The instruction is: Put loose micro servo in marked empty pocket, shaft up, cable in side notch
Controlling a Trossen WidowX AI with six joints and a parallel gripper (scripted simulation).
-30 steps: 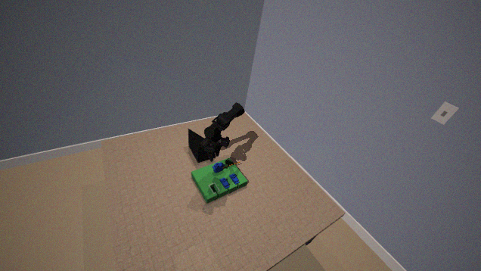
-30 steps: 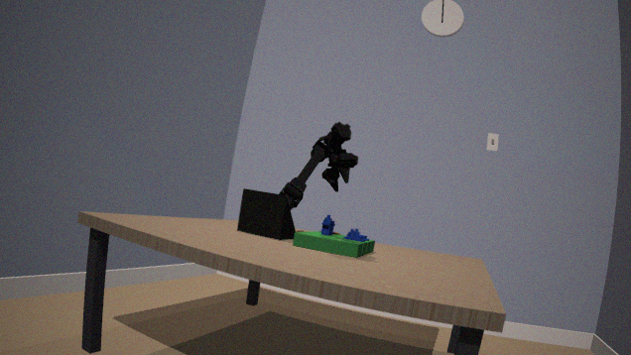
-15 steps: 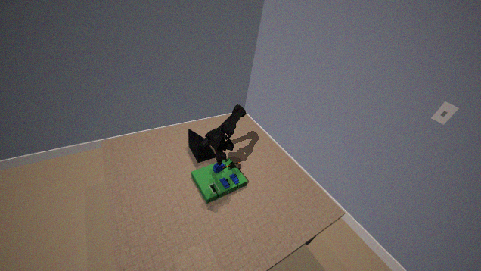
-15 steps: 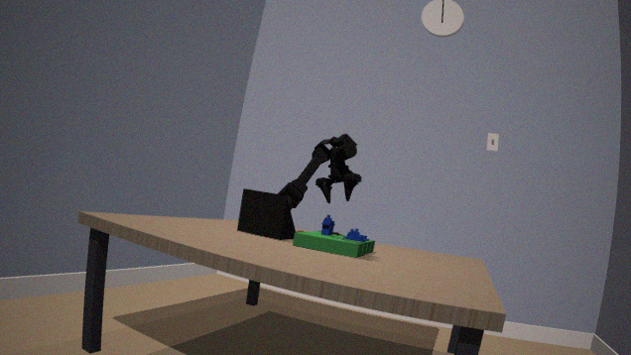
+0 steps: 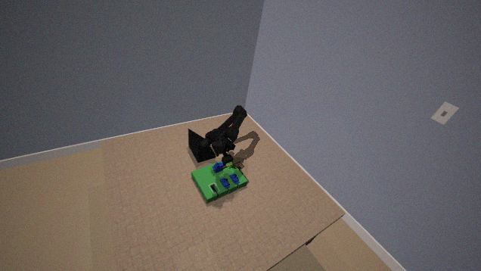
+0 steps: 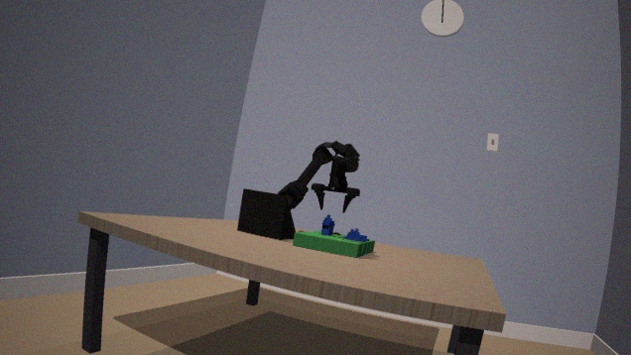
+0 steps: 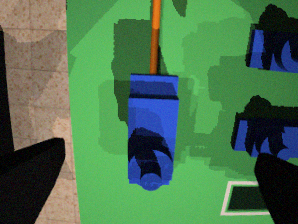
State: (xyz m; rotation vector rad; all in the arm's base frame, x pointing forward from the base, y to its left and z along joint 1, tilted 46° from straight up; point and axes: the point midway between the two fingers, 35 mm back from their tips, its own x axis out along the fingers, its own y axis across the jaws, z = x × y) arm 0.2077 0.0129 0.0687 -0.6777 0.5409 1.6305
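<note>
Now: the green deck 10 mm ahead of my gripper tip, 30 mm to the right of it and 120 mm below it.
</note>
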